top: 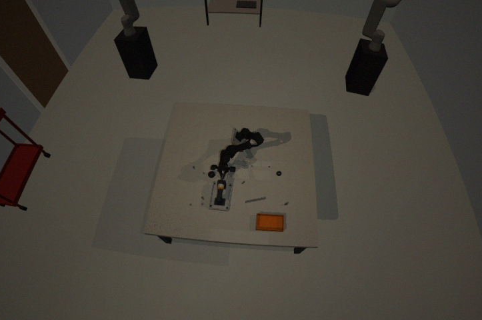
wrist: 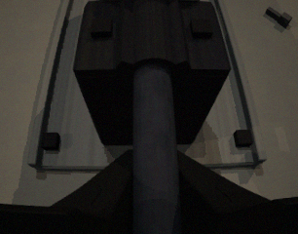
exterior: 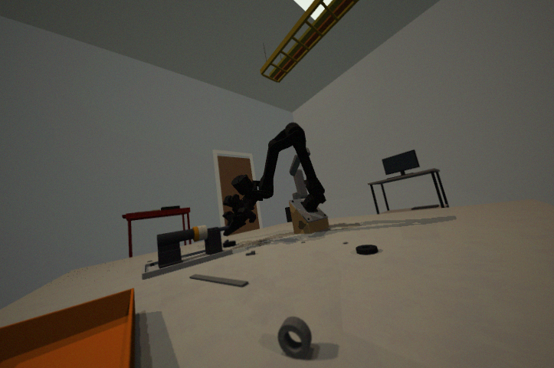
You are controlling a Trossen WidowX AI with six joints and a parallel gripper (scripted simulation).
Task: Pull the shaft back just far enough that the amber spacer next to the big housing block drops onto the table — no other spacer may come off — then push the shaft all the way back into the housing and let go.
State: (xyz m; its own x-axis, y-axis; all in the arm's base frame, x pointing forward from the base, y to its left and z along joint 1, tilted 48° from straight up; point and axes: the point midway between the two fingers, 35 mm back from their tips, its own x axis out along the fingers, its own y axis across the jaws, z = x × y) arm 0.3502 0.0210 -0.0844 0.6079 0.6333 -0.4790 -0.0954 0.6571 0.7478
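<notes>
Now: gripper tip 40 mm short of the shaft and 20 mm below it. From my gripper tip the other things lie so: amber spacer 100 mm ahead, 20 mm above, 10 mm to the left; then pale spacer 80 mm ahead, 20 mm above, 10 mm to the left; then white spacer 80 mm ahead, 20 mm above, 10 mm to the left.
</notes>
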